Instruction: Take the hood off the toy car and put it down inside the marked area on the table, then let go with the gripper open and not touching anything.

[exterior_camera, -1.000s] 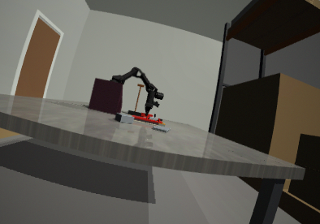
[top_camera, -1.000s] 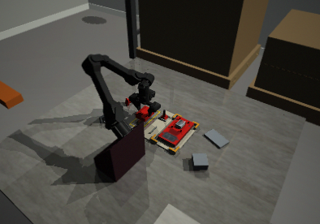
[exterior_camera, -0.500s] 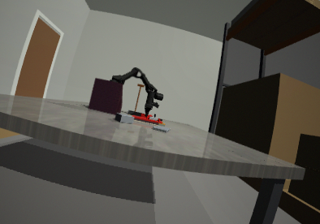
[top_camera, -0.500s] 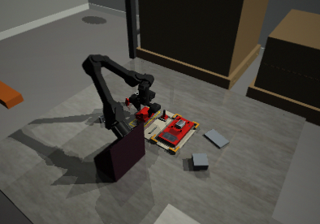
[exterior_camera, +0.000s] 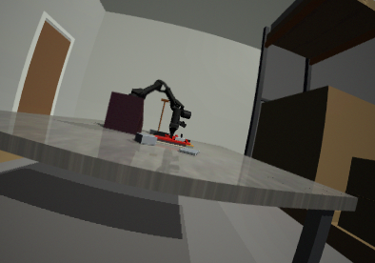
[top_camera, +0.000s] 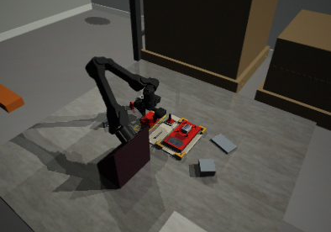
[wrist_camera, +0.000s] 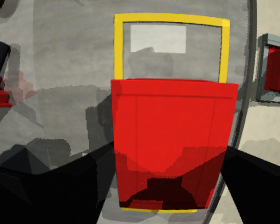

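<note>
The red hood is right at my gripper tip. The rest, counted from my gripper tip: black wheel: 14 cm ahead, 17 cm to the left, 1 cm below.
</note>
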